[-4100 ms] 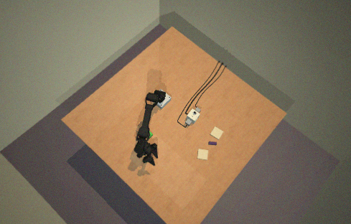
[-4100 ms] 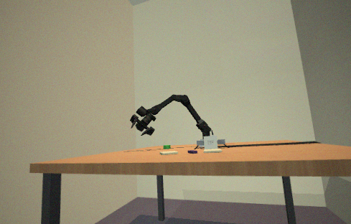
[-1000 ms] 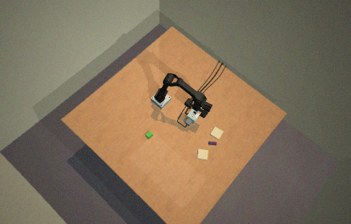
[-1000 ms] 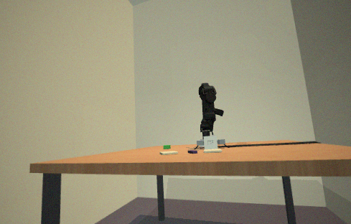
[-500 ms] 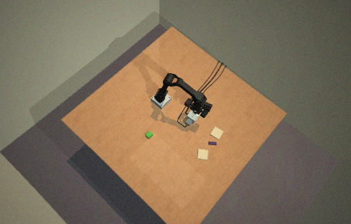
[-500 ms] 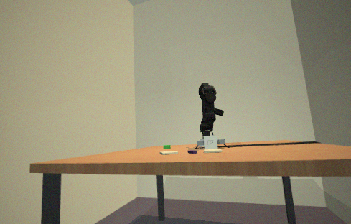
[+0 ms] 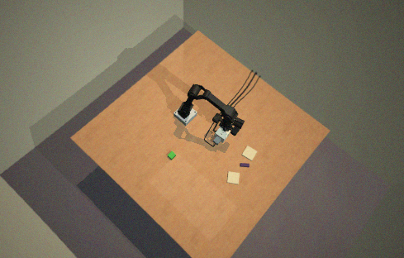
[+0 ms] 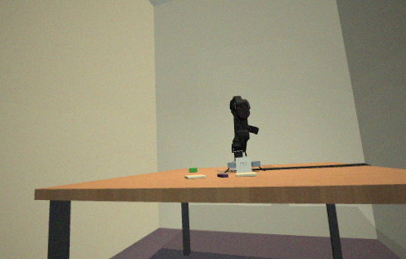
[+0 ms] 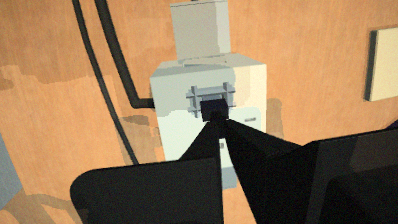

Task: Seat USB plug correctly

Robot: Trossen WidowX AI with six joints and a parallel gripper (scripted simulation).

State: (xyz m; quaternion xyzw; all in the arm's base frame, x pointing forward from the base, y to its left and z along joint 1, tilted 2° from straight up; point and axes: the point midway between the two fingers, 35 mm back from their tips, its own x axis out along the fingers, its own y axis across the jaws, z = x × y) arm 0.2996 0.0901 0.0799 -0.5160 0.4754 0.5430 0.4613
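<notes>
Now: the black USB plug 10 mm below my gripper tip. Round my gripper tip: green cube (150 mm behind, 360 mm to the right, 90 mm below); purple block (260 mm ahead, 60 mm to the right, 100 mm below).
</notes>
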